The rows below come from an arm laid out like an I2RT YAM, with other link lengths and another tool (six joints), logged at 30 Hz.
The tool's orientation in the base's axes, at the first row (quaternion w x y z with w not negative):
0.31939 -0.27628 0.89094 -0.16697
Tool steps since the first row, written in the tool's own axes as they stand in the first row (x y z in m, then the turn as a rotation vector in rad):
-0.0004 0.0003 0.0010 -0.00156 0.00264 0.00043
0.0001 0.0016 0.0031 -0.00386 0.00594 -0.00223
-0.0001 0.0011 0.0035 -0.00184 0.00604 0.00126
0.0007 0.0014 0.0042 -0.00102 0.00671 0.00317
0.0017 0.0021 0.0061 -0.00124 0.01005 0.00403
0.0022 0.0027 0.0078 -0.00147 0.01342 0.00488
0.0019 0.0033 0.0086 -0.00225 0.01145 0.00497
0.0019 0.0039 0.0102 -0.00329 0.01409 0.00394
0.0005 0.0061 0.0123 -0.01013 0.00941 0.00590
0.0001 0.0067 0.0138 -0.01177 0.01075 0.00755
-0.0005 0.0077 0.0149 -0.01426 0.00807 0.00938
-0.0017 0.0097 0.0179 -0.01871 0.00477 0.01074
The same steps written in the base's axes. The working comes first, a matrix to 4 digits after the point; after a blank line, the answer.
The tool's axes in the first row as the columns of a matrix, in the base's axes (used below as rounded here):
-0.6433 -0.3856 0.6614
-0.5990 0.7916 -0.1210
-0.4769 -0.4740 -0.7402

0.0008 0.0004 -0.0007 0.00027 0.00297 -0.00083
0.0014 0.0008 -0.0031 -0.00128 0.00728 0.00068
0.0020 0.0005 -0.0031 -0.00031 0.00573 -0.00292
0.0018 0.0002 -0.0041 0.00017 0.00554 -0.00504
0.0021 -0.0001 -0.0063 -0.00041 0.00821 -0.00716
0.0027 -0.0001 -0.0081 -0.00100 0.01091 -0.00927
0.0032 0.0004 -0.0088 0.00032 0.00981 -0.00803
0.0040 0.0007 -0.0103 -0.00071 0.01265 -0.00803
0.0055 0.0030 -0.0122 0.00679 0.01280 -0.00400
0.0065 0.0036 -0.0134 0.00842 0.01465 -0.00507
0.0072 0.0046 -0.0144 0.01227 0.01379 -0.00397
0.0092 0.0065 -0.0170 0.01730 0.01368 -0.00129

